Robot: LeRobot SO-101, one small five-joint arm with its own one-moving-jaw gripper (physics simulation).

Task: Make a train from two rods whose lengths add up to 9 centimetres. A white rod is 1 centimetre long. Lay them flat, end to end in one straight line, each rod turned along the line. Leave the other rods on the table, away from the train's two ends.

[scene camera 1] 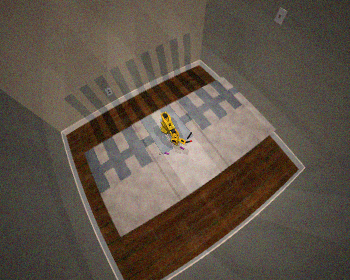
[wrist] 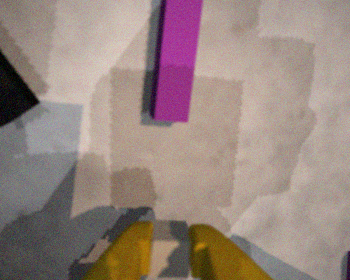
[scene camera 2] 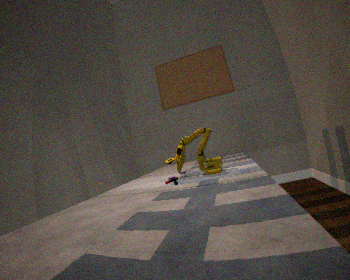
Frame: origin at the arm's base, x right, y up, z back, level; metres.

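Where they show: hand at its tool point: [scene camera 1: 177,144] [wrist: 151,241] [scene camera 2: 179,171]; arm's base at its link origin: [scene camera 1: 168,130] [scene camera 2: 210,172].
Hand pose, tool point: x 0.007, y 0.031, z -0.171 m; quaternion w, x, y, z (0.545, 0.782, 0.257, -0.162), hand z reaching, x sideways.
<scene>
Each offset is from my tool point to the top centre of the thing. "*": to the spot under its first point. Level surfaces: height alone.
My gripper [scene camera 1: 175,144] [scene camera 2: 180,171] [wrist: 170,240] is shut on a small white rod @[dx +0.006, dy +0.002, dz +0.001 m] [wrist: 170,231], which looks grey in shadow between the two jaws. A magenta rod @[dx -0.017, dy -0.021, dz -0.043 m] [scene camera 1: 182,148] [scene camera 2: 183,172] [wrist: 177,60] lies flat beyond the tips in the wrist view, apart from them, its near end toward the gripper. A black rod @[dx -0.139, dy -0.021, dz +0.020 m] [scene camera 1: 189,135] [scene camera 2: 175,181] [wrist: 12,90] lies left of it in the wrist view, partly out of frame. A red rod @[* dx -0.104, dy -0.021, dz -0.030 m] [scene camera 1: 189,141] [scene camera 2: 168,182] lies near the black one.
Another purple rod @[dx +0.117, dy -0.021, dz -0.012 m] [scene camera 1: 166,153] lies on the far side of the magenta rod from the red one. A dark purple piece @[* dx +0.105, dy -0.031, dz -0.017 m] [wrist: 346,265] shows at the wrist view's right edge. Shadows cross the pale table top @[dy -0.031 m] [scene camera 1: 150,200] [scene camera 2: 190,240] around the arm.
</scene>
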